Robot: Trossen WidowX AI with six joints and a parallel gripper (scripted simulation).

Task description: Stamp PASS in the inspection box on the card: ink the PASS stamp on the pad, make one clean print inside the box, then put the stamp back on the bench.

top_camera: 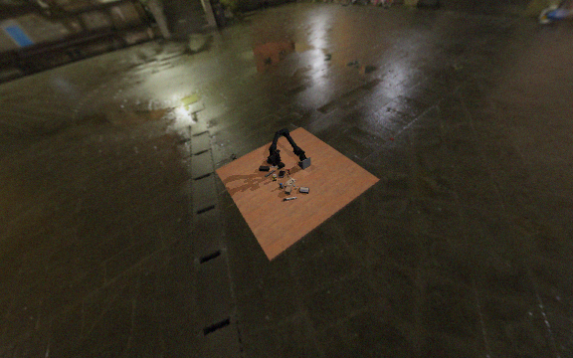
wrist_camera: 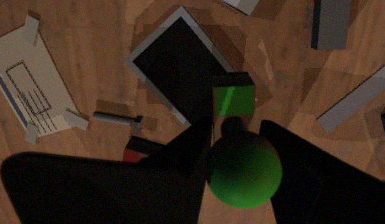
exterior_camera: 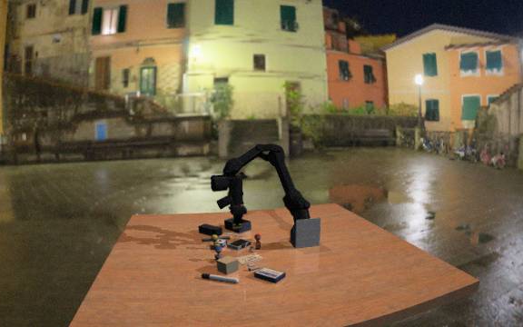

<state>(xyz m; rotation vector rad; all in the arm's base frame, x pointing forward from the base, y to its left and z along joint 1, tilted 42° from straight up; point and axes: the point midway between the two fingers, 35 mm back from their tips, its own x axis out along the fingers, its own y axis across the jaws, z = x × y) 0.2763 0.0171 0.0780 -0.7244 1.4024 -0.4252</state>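
Right now the ink pad is 1 cm behind my gripper tip, 2 cm to the left of it and 9 cm below it. Also, from my gripper tip: PASS stamp: right at my gripper tip; red-knob stamp: 9 cm behind, 5 cm to the left, 7 cm below; yellow stamp: 10 cm ahead, 6 cm to the left, 7 cm below.
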